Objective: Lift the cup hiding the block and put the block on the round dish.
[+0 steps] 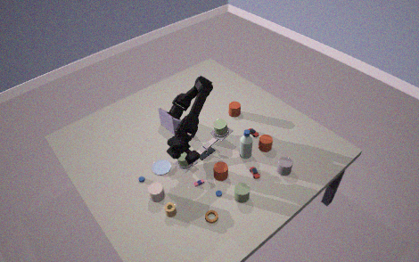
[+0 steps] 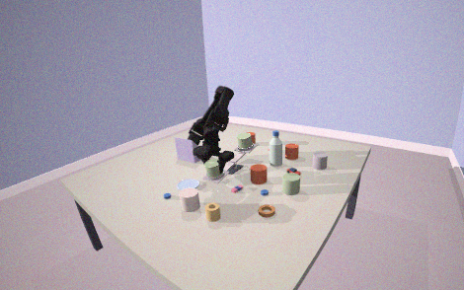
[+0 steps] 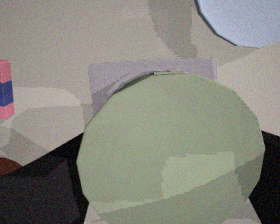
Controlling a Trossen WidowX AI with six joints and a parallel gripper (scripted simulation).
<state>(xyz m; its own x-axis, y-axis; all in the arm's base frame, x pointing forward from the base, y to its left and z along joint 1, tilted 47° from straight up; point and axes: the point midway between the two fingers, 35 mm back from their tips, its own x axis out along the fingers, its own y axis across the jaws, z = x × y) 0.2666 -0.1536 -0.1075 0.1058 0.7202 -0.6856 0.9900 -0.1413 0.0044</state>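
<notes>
The round light-blue dish lies 9 cm to the right of my gripper tip, 9 cm behind it and 4 cm below it. Also, from my gripper tip: teal block right at my gripper tip; pink-and-blue piece 13 cm ahead, 4 cm to the right, 4 cm below; balance 14 cm to the left, 2 cm ahead, 1 cm below.
</notes>
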